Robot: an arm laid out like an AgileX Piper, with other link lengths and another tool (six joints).
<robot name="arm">
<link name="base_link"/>
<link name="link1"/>
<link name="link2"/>
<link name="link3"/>
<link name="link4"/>
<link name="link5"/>
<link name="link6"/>
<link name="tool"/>
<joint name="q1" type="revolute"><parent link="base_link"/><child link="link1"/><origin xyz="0.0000 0.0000 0.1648"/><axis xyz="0 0 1"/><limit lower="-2.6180" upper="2.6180"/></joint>
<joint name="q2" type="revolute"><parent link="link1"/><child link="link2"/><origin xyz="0.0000 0.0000 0.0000" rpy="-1.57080 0.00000 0.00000"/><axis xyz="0 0 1"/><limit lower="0.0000" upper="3.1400"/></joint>
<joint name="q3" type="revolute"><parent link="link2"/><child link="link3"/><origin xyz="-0.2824 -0.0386 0.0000"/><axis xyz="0 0 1"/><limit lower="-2.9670" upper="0.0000"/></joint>
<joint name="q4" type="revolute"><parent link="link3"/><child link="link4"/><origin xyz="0.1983 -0.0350 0.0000" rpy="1.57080 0.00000 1.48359"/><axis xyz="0 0 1"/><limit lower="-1.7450" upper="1.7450"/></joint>
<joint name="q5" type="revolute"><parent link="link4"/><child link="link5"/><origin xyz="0.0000 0.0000 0.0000" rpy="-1.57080 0.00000 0.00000"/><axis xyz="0 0 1"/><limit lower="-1.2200" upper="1.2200"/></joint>
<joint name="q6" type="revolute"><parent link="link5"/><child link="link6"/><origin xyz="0.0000 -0.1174 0.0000" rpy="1.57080 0.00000 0.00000"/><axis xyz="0 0 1"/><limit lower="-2.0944" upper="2.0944"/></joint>
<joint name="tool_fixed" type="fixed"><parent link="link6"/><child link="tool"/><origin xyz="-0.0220 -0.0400 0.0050" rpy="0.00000 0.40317 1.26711"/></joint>
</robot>
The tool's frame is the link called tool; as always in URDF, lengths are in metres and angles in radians.
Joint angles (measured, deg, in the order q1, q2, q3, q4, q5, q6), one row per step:
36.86 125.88 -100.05 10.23 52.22 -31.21
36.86 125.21 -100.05 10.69 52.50 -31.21
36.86 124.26 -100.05 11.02 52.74 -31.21
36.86 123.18 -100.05 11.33 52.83 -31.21
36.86 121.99 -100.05 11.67 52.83 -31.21
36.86 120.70 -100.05 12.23 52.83 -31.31
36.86 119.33 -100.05 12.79 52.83 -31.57
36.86 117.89 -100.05 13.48 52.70 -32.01
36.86 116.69 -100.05 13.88 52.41 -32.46
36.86 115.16 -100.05 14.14 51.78 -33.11
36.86 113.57 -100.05 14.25 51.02 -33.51
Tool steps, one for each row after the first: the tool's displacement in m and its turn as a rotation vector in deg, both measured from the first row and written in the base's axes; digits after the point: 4 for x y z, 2 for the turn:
-0.0013 -0.0001 0.0050 0.60 -0.05 -0.11
-0.0026 -0.0004 0.0123 1.29 -0.42 -0.18
-0.0039 -0.0009 0.0208 2.12 -1.04 -0.26
-0.0054 -0.0014 0.0303 3.09 -1.79 -0.36
-0.0073 -0.0018 0.0405 4.28 -2.54 -0.42
-0.0094 -0.0023 0.0514 5.49 -3.40 -0.32
-0.0118 -0.0026 0.0631 6.87 -4.41 -0.11
-0.0136 -0.0031 0.0731 7.97 -5.53 0.16
-0.0155 -0.0040 0.0862 9.29 -7.37 0.59
-0.0175 -0.0054 0.1000 10.63 -9.35 0.80

